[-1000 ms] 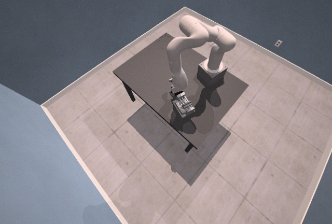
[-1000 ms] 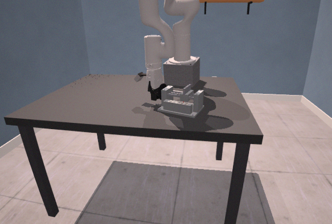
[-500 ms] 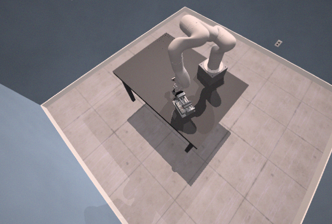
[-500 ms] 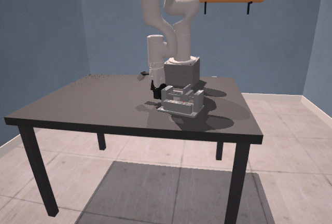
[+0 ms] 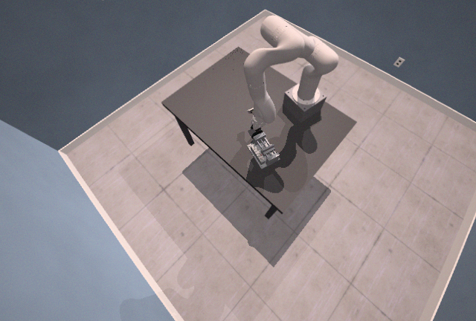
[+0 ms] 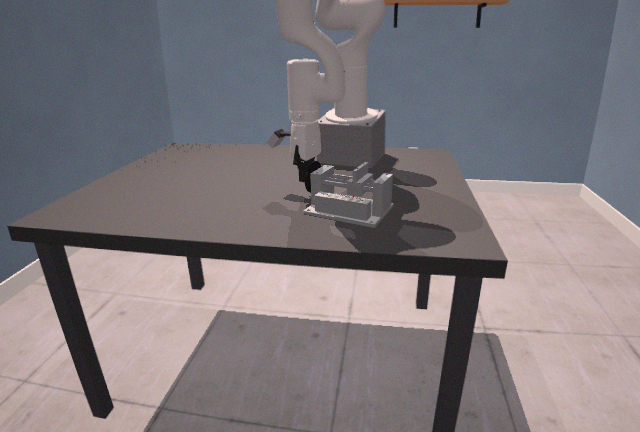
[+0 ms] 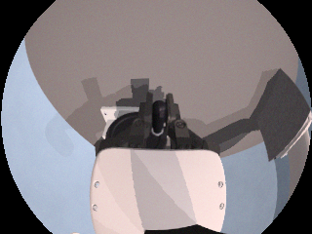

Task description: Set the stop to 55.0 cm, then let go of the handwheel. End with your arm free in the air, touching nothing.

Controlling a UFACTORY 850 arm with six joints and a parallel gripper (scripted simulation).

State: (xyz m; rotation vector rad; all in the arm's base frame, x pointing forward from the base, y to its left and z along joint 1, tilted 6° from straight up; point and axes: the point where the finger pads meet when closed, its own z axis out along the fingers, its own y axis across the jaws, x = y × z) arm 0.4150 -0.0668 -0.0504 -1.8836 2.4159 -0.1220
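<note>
My hand is 2 cm to the right of the black handwheel and 1 cm short of it. The rest, counted from my hand: dark handle: 1 cm to the left; grey stop fixture: 16 cm to the left, 9 cm ahead, 2 cm above.
</note>
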